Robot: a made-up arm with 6 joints.
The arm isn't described. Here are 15 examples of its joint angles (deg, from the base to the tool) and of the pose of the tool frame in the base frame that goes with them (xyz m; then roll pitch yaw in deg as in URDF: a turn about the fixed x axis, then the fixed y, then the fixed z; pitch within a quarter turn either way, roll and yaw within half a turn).
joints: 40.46 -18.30 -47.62 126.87 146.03 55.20
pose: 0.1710 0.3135 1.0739 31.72 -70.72 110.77
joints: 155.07 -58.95 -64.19 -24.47 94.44 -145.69
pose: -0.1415 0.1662 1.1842 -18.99 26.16 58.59
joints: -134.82 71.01 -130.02 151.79 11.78 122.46
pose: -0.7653 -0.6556 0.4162 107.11 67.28 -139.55
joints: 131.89 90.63 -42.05 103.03 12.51 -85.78
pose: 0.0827 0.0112 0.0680 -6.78 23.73 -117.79
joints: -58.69 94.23 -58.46 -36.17 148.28 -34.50
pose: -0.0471 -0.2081 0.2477 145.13 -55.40 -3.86
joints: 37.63 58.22 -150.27 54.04 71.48 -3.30
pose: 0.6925 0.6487 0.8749 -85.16 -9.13 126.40
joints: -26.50 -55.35 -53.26 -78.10 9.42 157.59
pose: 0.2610 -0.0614 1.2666 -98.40 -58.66 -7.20
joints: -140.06 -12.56 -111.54 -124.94 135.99 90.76
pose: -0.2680 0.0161 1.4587 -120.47 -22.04 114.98
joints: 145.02 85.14 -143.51 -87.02 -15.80 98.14
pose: -0.9236 0.4466 0.4133 -121.99 14.16 -148.15
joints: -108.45 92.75 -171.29 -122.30 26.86 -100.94
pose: -0.3558 -1.0257 0.5633 -13.52 -41.09 -162.77
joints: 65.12 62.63 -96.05 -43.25 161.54 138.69
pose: 0.3184 0.4715 0.5055 165.57 -13.48 -54.08
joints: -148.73 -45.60 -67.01 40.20 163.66 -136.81
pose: -0.0461 -0.0722 1.0941 -130.67 33.17 76.27
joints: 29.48 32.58 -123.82 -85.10 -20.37 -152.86
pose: 0.6293 0.5597 1.1152 -31.10 -46.74 29.47
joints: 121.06 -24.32 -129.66 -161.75 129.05 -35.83
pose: 0.1281 -0.1451 1.5428 176.20 49.30 -5.81
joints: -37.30 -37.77 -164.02 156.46 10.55 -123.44
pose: -0.4493 0.2698 1.5922 90.27 -23.38 89.62
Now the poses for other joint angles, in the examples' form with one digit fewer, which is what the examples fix.
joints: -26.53 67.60 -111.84 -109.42 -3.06 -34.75
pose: 0.821 -0.314 0.346 2.6 45.9 -93.3
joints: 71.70 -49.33 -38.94 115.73 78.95 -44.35
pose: -0.031 0.356 1.089 -141.8 -45.8 -157.9
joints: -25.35 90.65 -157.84 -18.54 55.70 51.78
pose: 0.863 -0.474 0.384 -86.8 46.4 14.7
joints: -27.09 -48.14 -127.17 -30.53 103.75 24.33
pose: -0.265 -0.009 1.460 -129.9 5.3 -11.6
